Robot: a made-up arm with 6 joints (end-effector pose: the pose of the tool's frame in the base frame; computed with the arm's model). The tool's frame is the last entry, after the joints.
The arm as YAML. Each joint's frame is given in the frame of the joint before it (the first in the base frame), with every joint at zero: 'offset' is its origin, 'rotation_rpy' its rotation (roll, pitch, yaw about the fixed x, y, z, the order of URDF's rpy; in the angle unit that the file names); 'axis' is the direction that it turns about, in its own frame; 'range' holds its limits. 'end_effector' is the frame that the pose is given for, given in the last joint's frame.
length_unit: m
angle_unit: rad
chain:
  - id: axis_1
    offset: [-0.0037, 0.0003, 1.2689]
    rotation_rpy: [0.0, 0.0, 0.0]
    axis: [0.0, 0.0, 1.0]
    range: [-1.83, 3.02]
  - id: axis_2
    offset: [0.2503, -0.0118, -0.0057]
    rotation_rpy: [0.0, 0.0, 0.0]
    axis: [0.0, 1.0, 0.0]
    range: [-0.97, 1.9]
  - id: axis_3
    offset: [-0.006, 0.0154, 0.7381]
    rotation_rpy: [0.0, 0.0, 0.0]
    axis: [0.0, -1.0, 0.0]
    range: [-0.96, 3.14]
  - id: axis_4
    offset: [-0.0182, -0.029, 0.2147]
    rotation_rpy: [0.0, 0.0, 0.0]
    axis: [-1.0, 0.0, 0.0]
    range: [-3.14, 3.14]
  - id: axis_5
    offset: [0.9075, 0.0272, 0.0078]
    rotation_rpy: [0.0, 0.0, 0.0]
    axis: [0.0, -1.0, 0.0]
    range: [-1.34, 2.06]
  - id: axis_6
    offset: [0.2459, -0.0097, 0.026]
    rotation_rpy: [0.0, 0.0, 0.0]
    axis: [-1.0, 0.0, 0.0]
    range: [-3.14, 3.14]
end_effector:
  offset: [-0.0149, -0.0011, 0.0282]
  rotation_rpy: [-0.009, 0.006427, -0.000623]
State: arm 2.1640 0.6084 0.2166 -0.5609 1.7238 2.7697
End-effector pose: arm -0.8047 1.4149 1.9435 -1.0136 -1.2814 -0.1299
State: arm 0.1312 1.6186 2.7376 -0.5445 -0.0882 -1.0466
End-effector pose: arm 1.2594 0.1211 2.3460 1.4581 -0.6832 0.9518
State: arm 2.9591 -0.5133 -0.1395 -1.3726 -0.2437 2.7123
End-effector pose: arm -0.8283 0.1252 2.5287 0.4141 -1.9272 2.2375
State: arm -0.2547 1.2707 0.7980 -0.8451 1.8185 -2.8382
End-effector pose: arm 1.7550 -0.6563 1.4425 2.0769 -1.7054 1.5876
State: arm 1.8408 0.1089 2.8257 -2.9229 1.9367 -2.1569
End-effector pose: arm 0.1689 -0.3688 2.3276 0.0161 -1.0475 1.1533
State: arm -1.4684 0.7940 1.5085 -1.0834 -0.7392 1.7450
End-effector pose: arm 0.2567 -1.4385 2.6353 -1.0309 0.1905 -0.8618
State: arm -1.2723 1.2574 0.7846 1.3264 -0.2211 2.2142
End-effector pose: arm 0.5451 -1.9454 1.1367 2.2531 -1.8518 -1.0848
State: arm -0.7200 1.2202 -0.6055 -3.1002 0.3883 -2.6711
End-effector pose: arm 0.5588 -0.5396 0.4249 0.4657 2.0842 0.1460
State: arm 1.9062 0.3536 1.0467 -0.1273 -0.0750 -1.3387
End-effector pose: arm -0.3669 1.1585 2.8554 1.4944 1.0576 1.9161
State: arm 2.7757 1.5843 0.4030 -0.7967 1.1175 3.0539
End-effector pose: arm -1.5479 0.7677 0.4855 -1.5967 -2.5841 0.5966
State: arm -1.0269 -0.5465 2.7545 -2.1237 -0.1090 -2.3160
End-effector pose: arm -0.6418 1.0275 1.4972 0.5821 1.3370 1.5725
